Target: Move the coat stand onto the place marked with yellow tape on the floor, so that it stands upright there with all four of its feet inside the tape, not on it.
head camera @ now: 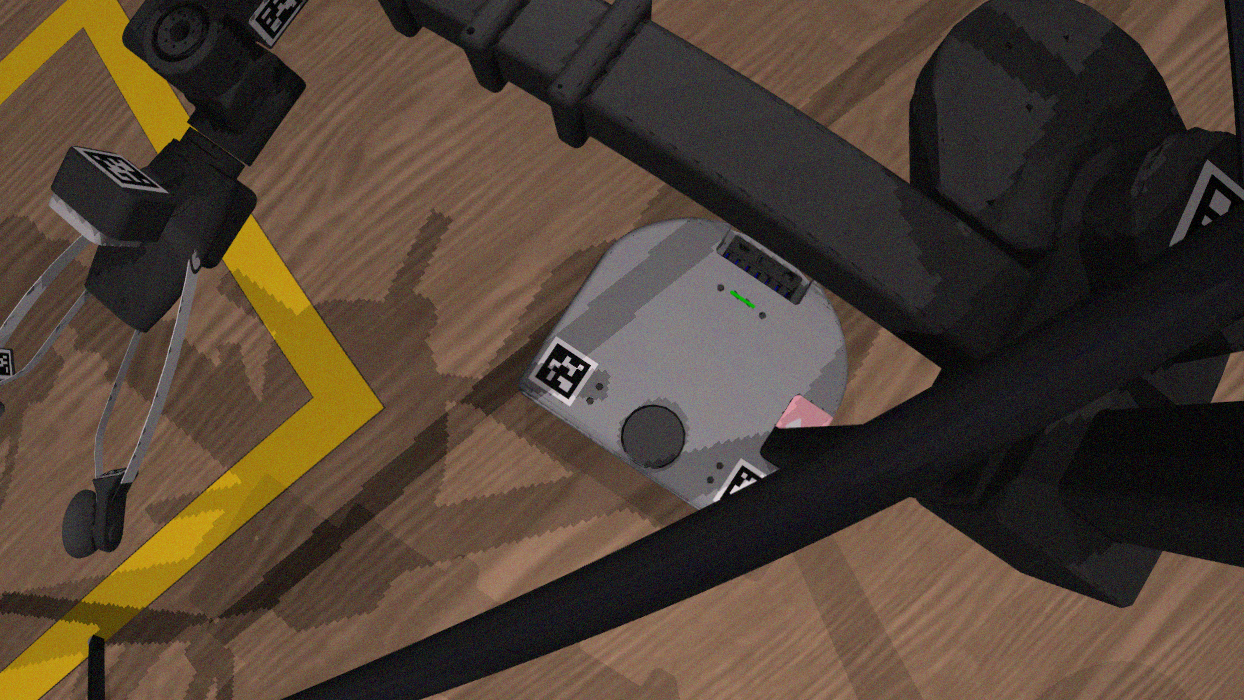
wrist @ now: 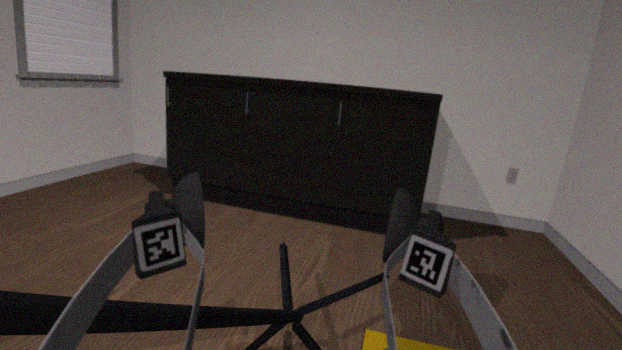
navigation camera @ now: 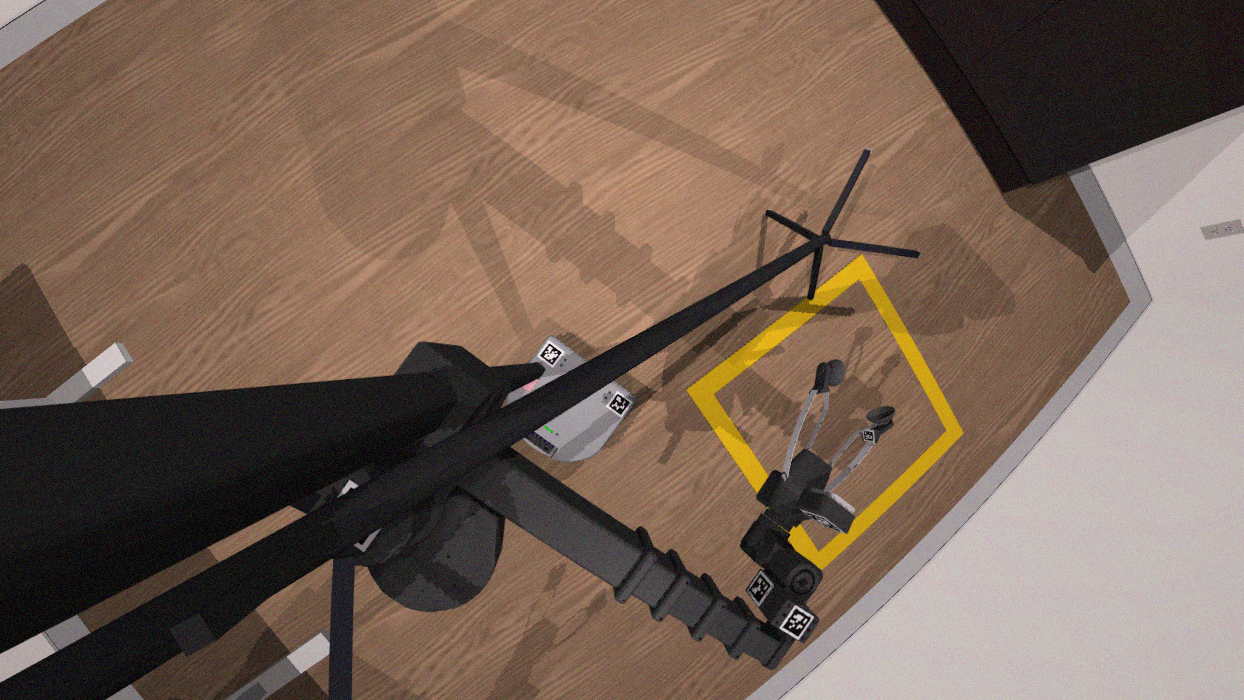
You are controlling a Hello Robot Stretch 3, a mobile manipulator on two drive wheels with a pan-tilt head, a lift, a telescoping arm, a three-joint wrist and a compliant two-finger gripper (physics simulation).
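Pixels of known places: gripper, between the fingertips: (head camera: 14, 495) (wrist: 296, 206) (navigation camera: 863, 383); robot's base, origin of its link: (head camera: 652, 433).
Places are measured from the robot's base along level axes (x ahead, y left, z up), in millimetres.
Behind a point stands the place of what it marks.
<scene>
The black coat stand (head camera: 608, 596) {z 865, x 76, y 10 mm} (navigation camera: 695, 315) {z 788, x 176, y -36 mm} (wrist: 150, 317) {z 614, x 374, y -149 mm} is tipped. Its long pole slants across above my base and past my mast; what it rests on is unclear. Its hub and four spread feet lie around the top corner of the yellow tape outline (head camera: 339, 383) {z 1, x 188, y -402 mm} (navigation camera: 906, 348) {z 1, x 894, y -1034 mm} (wrist: 415, 344) {z 0, x 1003, y -799 mm}. The hub shows outside the outline, and one foot end overlaps the tape in the navigation view. My gripper (head camera: 43, 465) {z 806, x 250, y -298 mm} (navigation camera: 856, 396) {z 806, x 250, y -298 mm} (wrist: 296, 206) {z 806, x 250, y -298 mm} is open and empty. It hangs above the taped area, apart from the pole and feet. The floor contact of the feet is unclear.
A black cabinet (navigation camera: 1122, 78) {z 540, x 1927, y -860 mm} (wrist: 300, 145) {z 515, x 2085, y -342 mm} stands beyond the feet. The white wall (navigation camera: 1087, 504) {z 371, x 702, y -1776 mm} runs past the far side of the taped area. My grey base (head camera: 695, 348) {z 159, x -110, y -15 mm} is near the tape's closest corner. My extended arm (head camera: 739, 148) {z 920, x -100, y -45 mm} (navigation camera: 574, 522) {z 920, x -95, y -31 mm} reaches toward the wall.
</scene>
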